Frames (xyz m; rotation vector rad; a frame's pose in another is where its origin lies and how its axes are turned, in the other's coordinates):
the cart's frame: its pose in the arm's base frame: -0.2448 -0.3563 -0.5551 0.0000 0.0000 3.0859
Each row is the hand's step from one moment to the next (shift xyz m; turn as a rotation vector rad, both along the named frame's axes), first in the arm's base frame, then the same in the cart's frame.
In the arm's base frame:
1: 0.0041 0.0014 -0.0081 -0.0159 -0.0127 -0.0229
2: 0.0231 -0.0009 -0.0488 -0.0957 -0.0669 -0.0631
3: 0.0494 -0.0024 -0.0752 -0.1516 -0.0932 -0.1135
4: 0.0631 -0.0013 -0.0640 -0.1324 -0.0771 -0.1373
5: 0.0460 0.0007 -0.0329 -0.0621 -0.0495 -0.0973
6: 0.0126 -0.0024 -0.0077 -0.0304 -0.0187 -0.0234
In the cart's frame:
1: -0.0040 -0.0016 -0.0081 0.0152 0.0136 -0.0229
2: -0.0231 -0.0004 -0.0488 0.0918 0.0721 -0.0631
3: -0.0495 -0.0004 -0.0752 0.1462 0.1015 -0.1135
4: -0.0631 -0.0022 -0.0640 0.1279 0.0844 -0.1373
5: -0.0459 -0.0033 -0.0329 0.0592 0.0529 -0.0973
6: -0.0127 0.0017 -0.0077 0.0293 0.0204 -0.0234

